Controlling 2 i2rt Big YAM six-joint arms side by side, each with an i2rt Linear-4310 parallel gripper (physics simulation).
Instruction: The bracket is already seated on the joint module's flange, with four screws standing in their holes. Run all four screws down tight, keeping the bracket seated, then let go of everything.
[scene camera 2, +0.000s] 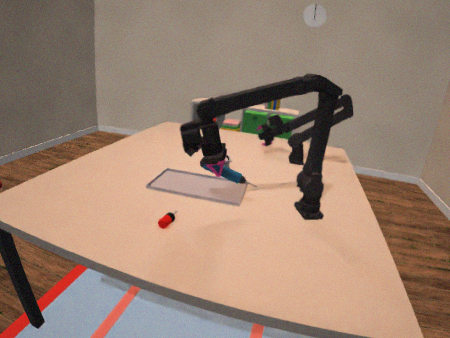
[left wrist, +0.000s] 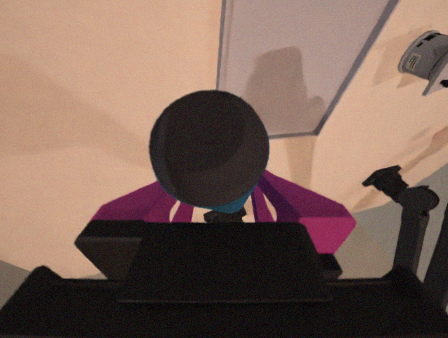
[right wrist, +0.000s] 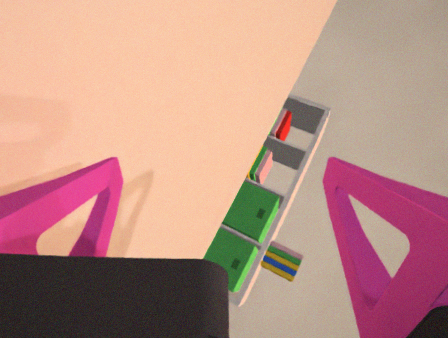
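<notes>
My left gripper is shut on a blue screwdriver with a black end cap. It holds the screwdriver tilted above the tray, with the thin bit pointing down to the right in the scene view. The grey joint module shows partly at the upper right of the left wrist view, apart from the screwdriver, with part of the light bracket at its end. The four screws cannot be made out. My right gripper is open and empty above the table's far part.
A shallow grey tray lies below the left gripper. A short red and black screwdriver lies in front of it. A shelf unit with green bins stands beyond the table's far edge.
</notes>
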